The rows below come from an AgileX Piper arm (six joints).
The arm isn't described. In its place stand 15 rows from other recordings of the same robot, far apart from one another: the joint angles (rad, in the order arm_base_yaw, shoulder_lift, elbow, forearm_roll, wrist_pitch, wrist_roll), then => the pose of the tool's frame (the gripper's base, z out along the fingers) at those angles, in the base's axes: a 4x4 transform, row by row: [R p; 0 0 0 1], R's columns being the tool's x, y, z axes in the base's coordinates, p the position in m.
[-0.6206 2.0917 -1.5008 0.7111 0.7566 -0.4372] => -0.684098 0.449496 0.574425 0.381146; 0.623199 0.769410 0.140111 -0.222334; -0.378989 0.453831 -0.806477 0.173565; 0 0 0 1
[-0.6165 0.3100 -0.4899 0.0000 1.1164 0.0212] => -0.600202 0.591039 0.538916 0.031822; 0.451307 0.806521 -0.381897 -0.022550; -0.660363 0.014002 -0.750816 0.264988; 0 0 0 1
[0.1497 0.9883 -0.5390 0.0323 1.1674 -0.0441] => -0.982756 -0.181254 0.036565 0.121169; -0.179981 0.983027 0.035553 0.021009; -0.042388 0.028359 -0.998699 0.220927; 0 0 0 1
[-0.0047 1.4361 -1.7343 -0.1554 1.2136 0.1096] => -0.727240 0.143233 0.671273 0.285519; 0.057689 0.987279 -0.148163 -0.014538; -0.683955 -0.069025 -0.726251 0.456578; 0 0 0 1
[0.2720 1.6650 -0.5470 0.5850 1.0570 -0.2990] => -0.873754 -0.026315 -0.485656 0.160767; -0.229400 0.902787 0.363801 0.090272; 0.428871 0.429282 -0.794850 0.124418; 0 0 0 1
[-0.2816 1.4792 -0.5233 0.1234 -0.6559 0.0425] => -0.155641 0.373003 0.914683 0.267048; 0.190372 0.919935 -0.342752 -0.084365; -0.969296 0.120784 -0.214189 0.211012; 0 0 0 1
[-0.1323 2.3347 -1.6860 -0.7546 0.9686 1.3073] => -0.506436 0.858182 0.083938 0.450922; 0.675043 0.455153 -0.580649 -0.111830; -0.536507 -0.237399 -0.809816 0.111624; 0 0 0 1
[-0.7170 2.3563 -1.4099 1.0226 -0.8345 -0.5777] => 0.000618 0.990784 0.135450 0.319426; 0.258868 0.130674 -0.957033 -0.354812; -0.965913 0.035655 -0.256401 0.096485; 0 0 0 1
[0.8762 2.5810 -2.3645 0.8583 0.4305 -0.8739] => -0.203342 -0.928179 0.311667 0.355569; -0.337689 0.365269 0.867493 0.471704; -0.919031 0.071151 -0.387711 0.194632; 0 0 0 1
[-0.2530 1.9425 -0.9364 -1.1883 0.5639 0.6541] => -0.975167 -0.034336 0.218791 0.318254; -0.156038 0.807586 -0.568733 -0.128889; -0.157165 -0.588750 -0.792889 0.113946; 0 0 0 1
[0.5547 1.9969 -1.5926 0.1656 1.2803 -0.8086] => -0.259073 -0.960423 -0.102319 0.328155; -0.961432 0.246306 0.122400 0.220229; -0.092354 0.130083 -0.987193 0.217057; 0 0 0 1
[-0.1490 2.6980 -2.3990 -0.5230 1.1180 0.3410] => -0.915874 0.351292 0.194343 0.533320; 0.222216 0.846753 -0.483353 -0.121388; -0.334358 -0.399504 -0.853581 0.100429; 0 0 0 1
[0.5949 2.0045 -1.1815 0.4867 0.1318 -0.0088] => -0.825489 -0.242636 0.509604 0.339849; -0.008170 0.907925 0.419053 0.236722; -0.564359 0.341760 -0.751464 0.142644; 0 0 0 1
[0.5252 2.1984 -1.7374 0.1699 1.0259 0.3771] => -0.993640 -0.080521 0.078710 0.386605; -0.062169 0.975131 0.212732 0.239241; -0.093882 0.206486 -0.973935 0.169187; 0 0 0 1
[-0.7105 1.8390 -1.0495 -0.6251 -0.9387 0.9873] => 0.205958 0.127885 0.970168 0.329103; 0.464250 0.859979 -0.211916 -0.226483; -0.861425 0.494047 0.117749 0.250592; 0 0 0 1
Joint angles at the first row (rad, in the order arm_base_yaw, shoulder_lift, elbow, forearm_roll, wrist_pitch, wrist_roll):
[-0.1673, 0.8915, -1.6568, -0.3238, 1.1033, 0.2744]
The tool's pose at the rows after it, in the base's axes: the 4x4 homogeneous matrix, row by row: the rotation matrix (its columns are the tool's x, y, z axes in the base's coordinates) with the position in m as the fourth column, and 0 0 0 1 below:
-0.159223 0.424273 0.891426 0.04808; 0.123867 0.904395 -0.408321 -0.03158; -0.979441 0.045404 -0.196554 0.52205; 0 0 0 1
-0.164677 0.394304 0.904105 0.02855; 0.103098 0.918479 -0.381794 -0.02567; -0.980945 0.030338 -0.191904 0.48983; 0 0 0 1
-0.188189 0.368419 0.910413 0.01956; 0.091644 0.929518 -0.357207 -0.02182; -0.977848 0.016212 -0.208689 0.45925; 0 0 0 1
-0.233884 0.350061 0.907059 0.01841; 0.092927 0.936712 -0.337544 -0.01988; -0.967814 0.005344 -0.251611 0.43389; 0 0 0 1
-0.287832 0.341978 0.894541 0.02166; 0.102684 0.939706 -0.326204 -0.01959; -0.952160 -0.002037 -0.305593 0.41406; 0 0 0 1
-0.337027 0.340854 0.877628 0.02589; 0.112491 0.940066 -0.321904 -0.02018; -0.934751 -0.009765 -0.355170 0.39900; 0 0 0 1
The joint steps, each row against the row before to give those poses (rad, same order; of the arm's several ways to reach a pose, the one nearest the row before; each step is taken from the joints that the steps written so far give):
[0.0001, -0.1656, 0.1834, 0.0278, -0.0447, -0.0270]
[-0.0001, -0.1367, 0.1710, 0.0269, -0.0433, -0.0267]
[0.0000, -0.0998, 0.1419, 0.0262, -0.0285, -0.0246]
[-0.0001, -0.0579, 0.1035, 0.0228, -0.0039, -0.0190]
[0.0000, -0.0263, 0.0738, 0.0122, 0.0078, -0.0079]
[0.0001, -0.0099, 0.0533, 0.0029, 0.0096, -0.0017]

